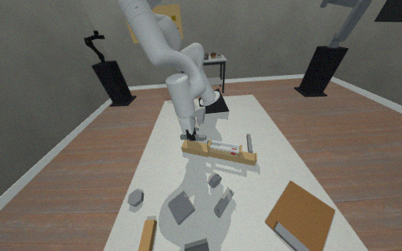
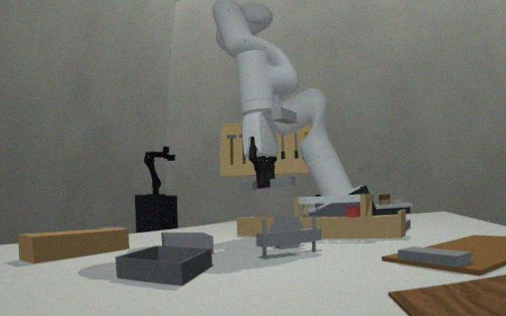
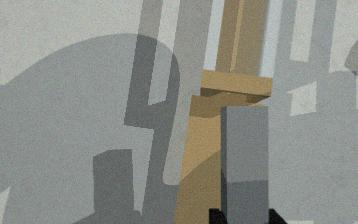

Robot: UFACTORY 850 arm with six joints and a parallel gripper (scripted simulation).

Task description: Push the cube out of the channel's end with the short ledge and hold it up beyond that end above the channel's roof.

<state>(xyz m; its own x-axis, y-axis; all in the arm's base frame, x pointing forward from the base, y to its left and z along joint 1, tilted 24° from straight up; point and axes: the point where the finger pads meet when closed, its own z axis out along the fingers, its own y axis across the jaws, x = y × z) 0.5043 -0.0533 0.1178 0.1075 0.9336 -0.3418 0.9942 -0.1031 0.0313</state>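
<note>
The grey stick is 60 mm behind my hand, 330 mm to the left of it and 130 mm below it. From my hand the other things lie so: channel (30 mm ahead, 170 mm to the left, 80 mm below); red cube (40 mm ahead, 220 mm to the left, 80 mm below); grey tray (470 mm ahead, 50 mm to the left, 130 mm below).
</note>
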